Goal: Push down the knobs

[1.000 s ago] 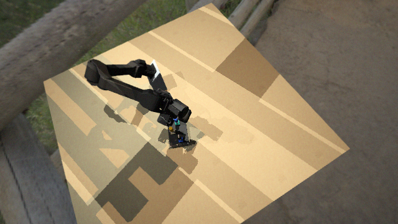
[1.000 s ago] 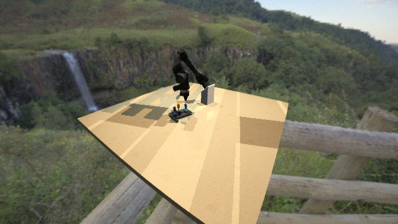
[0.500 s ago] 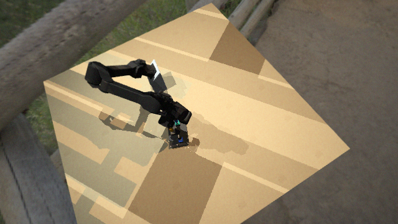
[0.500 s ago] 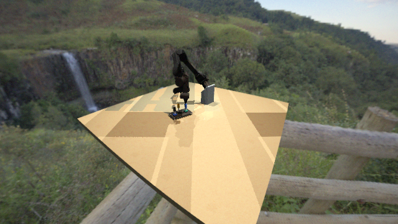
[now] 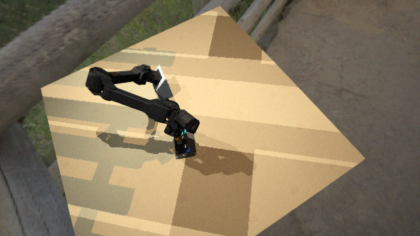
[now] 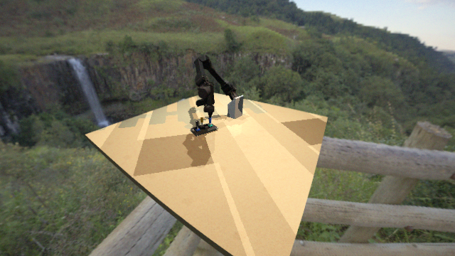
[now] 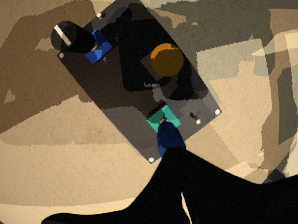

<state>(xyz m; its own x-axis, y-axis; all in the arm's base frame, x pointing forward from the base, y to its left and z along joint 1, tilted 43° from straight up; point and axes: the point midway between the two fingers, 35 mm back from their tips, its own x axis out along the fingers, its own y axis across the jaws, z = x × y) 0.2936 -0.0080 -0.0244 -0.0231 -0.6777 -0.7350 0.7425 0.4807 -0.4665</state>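
The blue knob is 20 mm below my gripper tip. Round my gripper tip: blue-green knob (40 mm below); blue potentiometer (90 mm ahead, 20 mm to the right, 30 mm below).
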